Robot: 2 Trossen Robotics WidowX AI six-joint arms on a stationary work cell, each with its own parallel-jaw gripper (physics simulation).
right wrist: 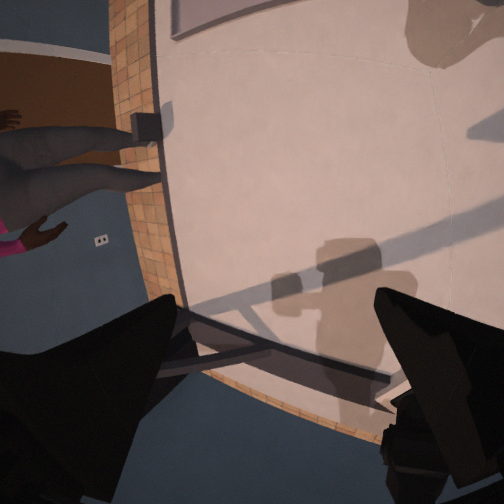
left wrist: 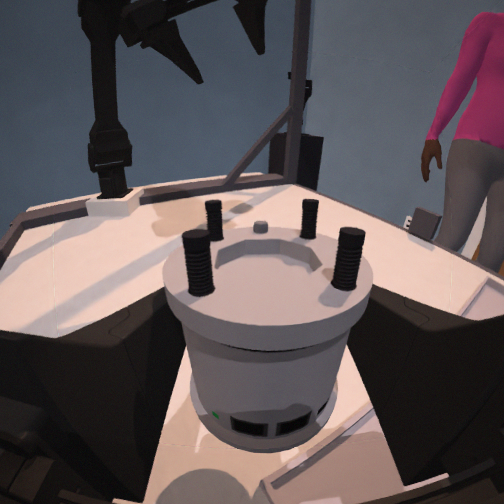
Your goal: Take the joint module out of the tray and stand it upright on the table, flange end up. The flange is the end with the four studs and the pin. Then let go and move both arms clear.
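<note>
In the left wrist view my left gripper (left wrist: 267,360) is shut on the joint module (left wrist: 267,330), a grey cylinder held between the two dark fingers. Its flange end faces up, with four black studs (left wrist: 198,268) and a small grey pin (left wrist: 260,226) on top. Its lower end, with dark slots, is close over the table; I cannot tell if it touches. My right gripper shows at the top of the left wrist view (left wrist: 220,45), high above the table and open. In the right wrist view its fingers (right wrist: 275,350) are wide apart and empty over the table's edge.
The right arm's base and post (left wrist: 107,165) stand at the table's far left. A metal frame post (left wrist: 297,95) rises at the far edge. A tray corner (left wrist: 485,300) shows at the right. A person in pink (left wrist: 470,135) stands beyond the table.
</note>
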